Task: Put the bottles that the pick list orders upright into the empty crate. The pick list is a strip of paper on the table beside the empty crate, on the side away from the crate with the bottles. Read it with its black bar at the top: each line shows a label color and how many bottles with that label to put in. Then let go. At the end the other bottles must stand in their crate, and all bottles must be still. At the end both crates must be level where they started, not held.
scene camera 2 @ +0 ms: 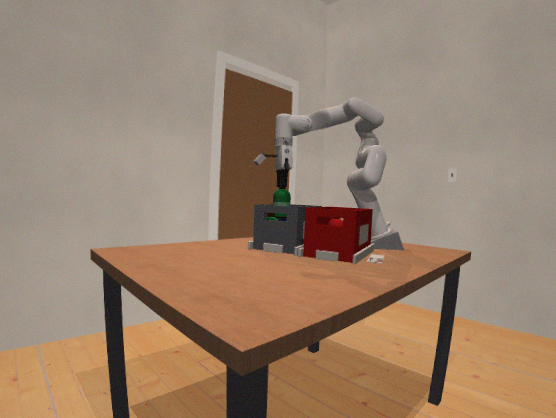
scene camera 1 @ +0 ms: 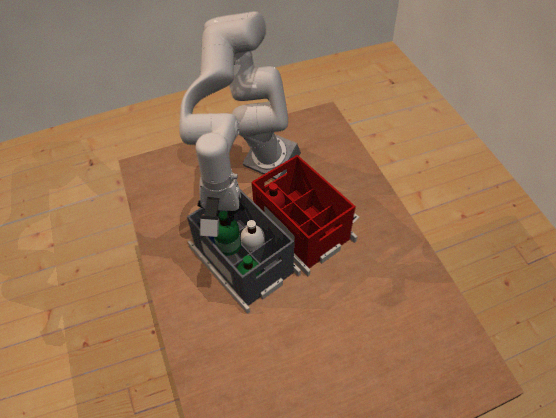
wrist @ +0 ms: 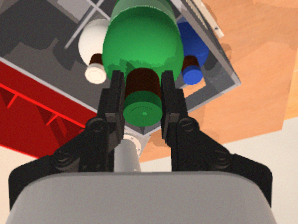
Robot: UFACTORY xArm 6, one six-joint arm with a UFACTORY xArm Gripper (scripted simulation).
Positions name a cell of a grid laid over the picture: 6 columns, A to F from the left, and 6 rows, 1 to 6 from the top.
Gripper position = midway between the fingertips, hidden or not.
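Observation:
My own gripper (scene camera 1: C4) is visible to me, and I find it in the wrist view (wrist: C3) as well. There is a white bottle (wrist: B2), and there is a blue bottle (wrist: D2). A grey crate (scene camera 1: C4) stands in the scene, also visible in scene camera 2 (scene camera 2: D4) and in the wrist view (wrist: A2). I see a red crate (scene camera 1: D3) too, which scene camera 2 (scene camera 2: D4) shows me again. A green bottle (scene camera 1: C4) is here as well.

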